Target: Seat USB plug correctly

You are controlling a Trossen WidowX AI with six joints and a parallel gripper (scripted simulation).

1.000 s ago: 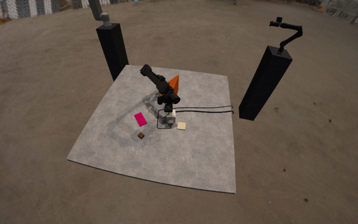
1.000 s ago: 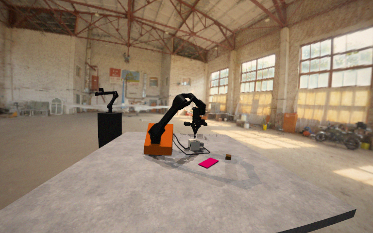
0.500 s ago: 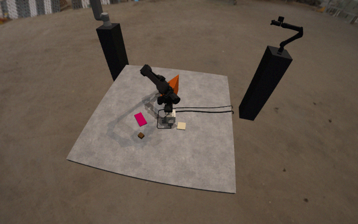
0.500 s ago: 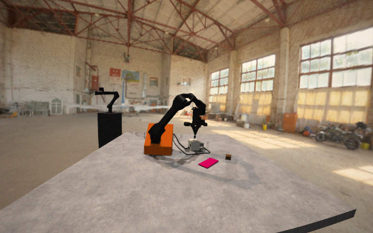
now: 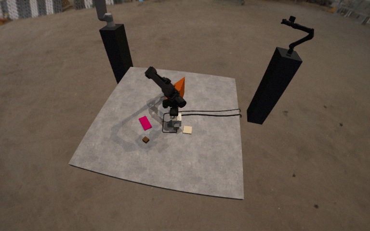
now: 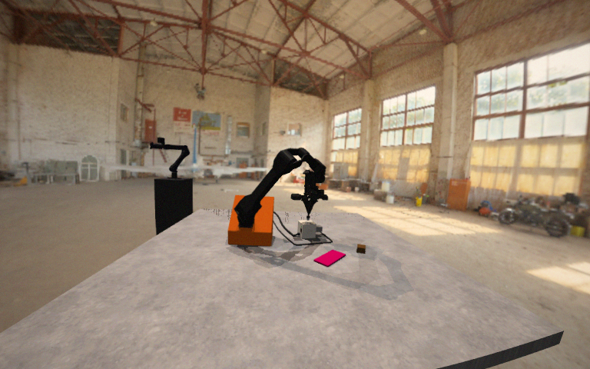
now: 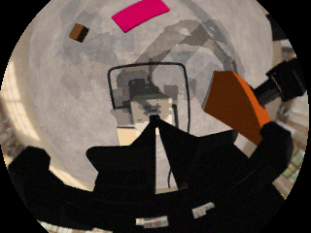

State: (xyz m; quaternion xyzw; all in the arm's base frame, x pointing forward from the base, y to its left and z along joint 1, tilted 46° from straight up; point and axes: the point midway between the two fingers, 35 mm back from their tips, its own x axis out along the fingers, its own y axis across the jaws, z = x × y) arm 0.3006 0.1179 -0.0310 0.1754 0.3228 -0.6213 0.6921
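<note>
The black USB plug is 2 cm below my gripper tip. Round my gripper tip: pink flat card 7 cm ahead, 24 cm to the right, 12 cm below; cream square tile 5 cm ahead, 12 cm to the left, 12 cm below; small brown block 23 cm ahead, 17 cm to the right, 12 cm below.
</note>
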